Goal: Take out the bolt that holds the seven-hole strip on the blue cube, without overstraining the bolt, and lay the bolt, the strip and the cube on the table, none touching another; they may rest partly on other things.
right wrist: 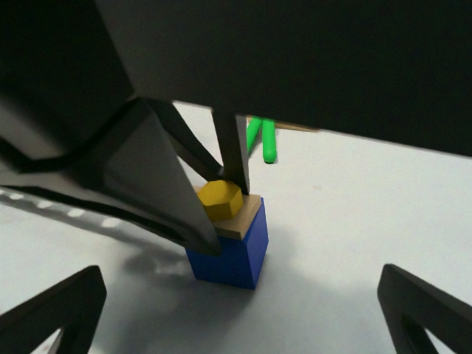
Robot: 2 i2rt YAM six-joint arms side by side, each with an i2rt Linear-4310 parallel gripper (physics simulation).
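The blue cube [257,252] stands upright near the middle of the view. The tan seven-hole strip [245,215] lies on its top; its left part is hidden behind the left gripper. The yellow hexagonal head of the bolt [222,199] sits on the strip over the cube; its shank is hidden. My left gripper [224,221] is shut on the cube, one dark finger at the front face and one at the back, beside the bolt head. My right gripper [240,277] is open and empty, its fingers wide apart at the lower left and lower right, with the cube beyond them.
Two green rounded bars [269,145] lie behind the cube, by a thin tan edge [297,128]. The left arm's dark body fills the top and left of the view. A row of light spots in a shadow falls on the white table [360,210] at the left.
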